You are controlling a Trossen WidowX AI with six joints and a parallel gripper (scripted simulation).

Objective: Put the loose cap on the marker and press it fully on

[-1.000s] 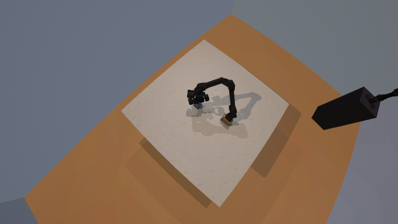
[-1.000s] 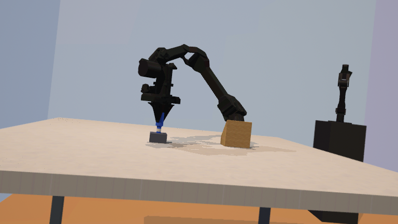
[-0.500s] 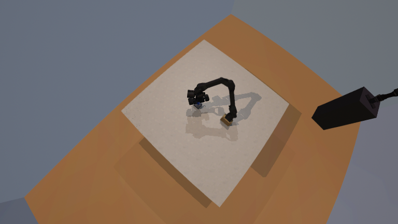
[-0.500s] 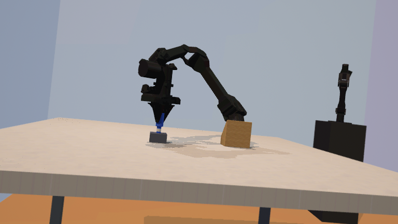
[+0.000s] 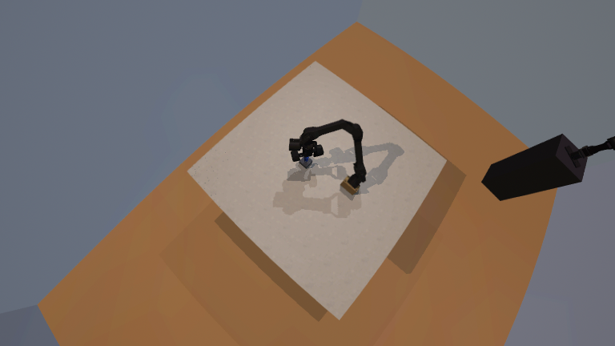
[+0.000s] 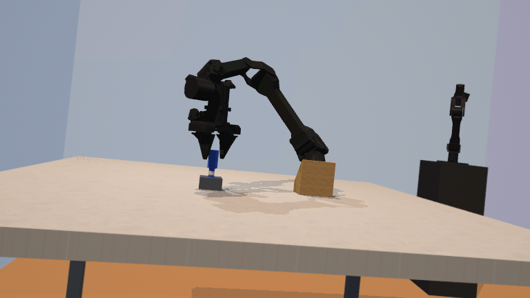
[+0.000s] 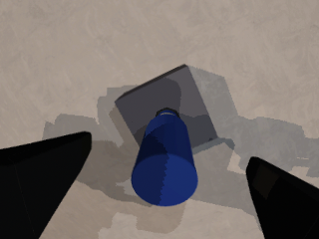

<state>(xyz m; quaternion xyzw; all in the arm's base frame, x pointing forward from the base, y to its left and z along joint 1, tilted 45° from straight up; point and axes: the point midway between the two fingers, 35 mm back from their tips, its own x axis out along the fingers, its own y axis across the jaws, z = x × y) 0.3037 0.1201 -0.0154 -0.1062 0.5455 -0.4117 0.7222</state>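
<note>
Right now the blue cap is right at my gripper tip. From my gripper tip the other things lie so: dark grey holder block: 7 cm below.
</note>
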